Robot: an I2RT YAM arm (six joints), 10 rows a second.
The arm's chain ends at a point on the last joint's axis. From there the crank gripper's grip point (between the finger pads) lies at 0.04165 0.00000 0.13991 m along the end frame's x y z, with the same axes.
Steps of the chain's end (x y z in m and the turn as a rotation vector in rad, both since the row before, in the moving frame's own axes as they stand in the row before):
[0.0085, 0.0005, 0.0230, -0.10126, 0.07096, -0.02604]
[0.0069, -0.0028, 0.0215, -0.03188, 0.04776, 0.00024]
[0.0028, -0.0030, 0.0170, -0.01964, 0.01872, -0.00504]
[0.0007, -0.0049, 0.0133, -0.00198, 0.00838, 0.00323]
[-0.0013, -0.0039, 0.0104, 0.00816, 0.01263, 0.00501]
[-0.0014, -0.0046, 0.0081, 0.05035, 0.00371, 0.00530]
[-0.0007, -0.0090, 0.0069, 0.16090, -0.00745, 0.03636]
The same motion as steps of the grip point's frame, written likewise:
[0.0185, 0.0133, 0.0190, -0.10126, 0.07096, -0.02604]
[0.0135, 0.0016, 0.0193, -0.03188, 0.04776, 0.00024]
[0.0054, -0.0005, 0.0162, -0.01964, 0.01872, -0.00504]
[0.0019, -0.0045, 0.0129, -0.00198, 0.00838, 0.00323]
[0.0005, -0.0048, 0.0099, 0.00816, 0.01263, 0.00501]
[-0.0009, -0.0114, 0.0078, 0.05035, 0.00371, 0.00530]
[-0.0014, -0.0299, 0.0055, 0.16090, -0.00745, 0.03636]

